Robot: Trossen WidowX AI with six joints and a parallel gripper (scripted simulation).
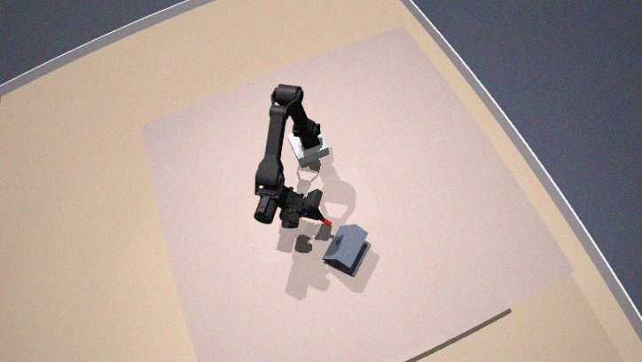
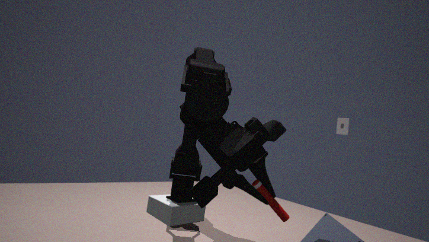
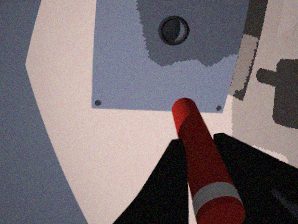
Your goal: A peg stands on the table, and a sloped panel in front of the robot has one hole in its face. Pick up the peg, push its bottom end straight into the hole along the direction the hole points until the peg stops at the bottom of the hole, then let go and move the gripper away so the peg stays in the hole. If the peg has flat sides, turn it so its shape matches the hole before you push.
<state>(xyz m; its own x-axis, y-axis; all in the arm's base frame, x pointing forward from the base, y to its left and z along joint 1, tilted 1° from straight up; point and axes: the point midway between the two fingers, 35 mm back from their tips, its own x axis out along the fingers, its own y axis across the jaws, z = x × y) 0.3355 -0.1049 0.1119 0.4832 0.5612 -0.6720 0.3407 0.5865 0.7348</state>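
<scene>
Right now my gripper tip is 9 cm short of the sloped panel, 4 cm to the right of it and 7 cm above it. Also, from my gripper tip: red round peg (1 cm behind, 1 cm to the right, 1 cm above).
</scene>
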